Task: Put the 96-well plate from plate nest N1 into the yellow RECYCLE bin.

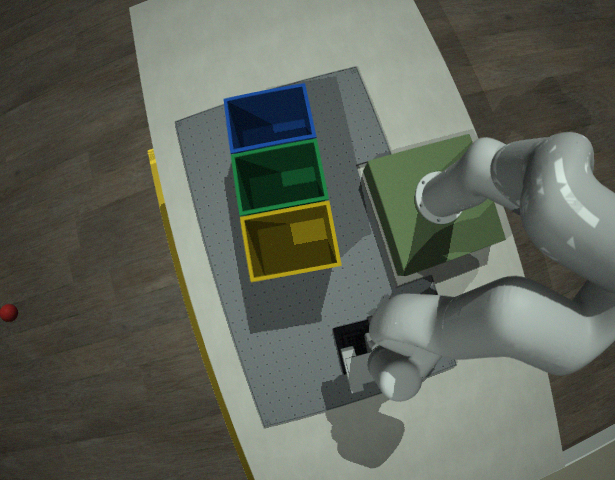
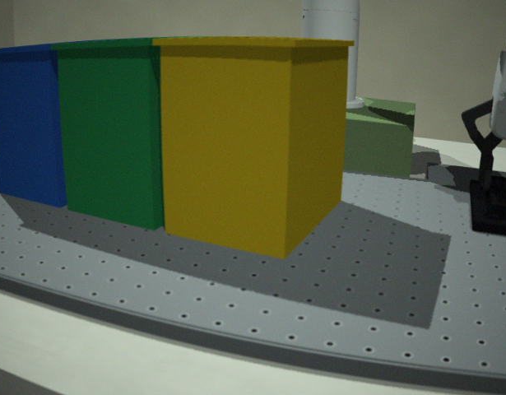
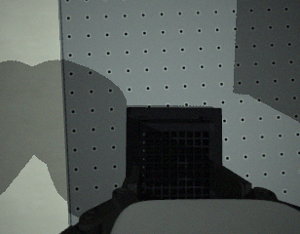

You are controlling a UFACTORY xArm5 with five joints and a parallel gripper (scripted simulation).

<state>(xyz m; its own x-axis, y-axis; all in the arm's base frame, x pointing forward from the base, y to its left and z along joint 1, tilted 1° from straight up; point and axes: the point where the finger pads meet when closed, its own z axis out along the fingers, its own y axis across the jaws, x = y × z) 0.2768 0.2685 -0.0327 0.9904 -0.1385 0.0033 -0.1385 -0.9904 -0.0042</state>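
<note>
Right now the black 96-well plate is 2 cm below my hand. Also, from my hand: green bin: 6 cm ahead, 42 cm to the right, 5 cm above; yellow bin: 9 cm ahead, 29 cm to the right, 5 cm above; black plate nest: 3 cm below.
</note>
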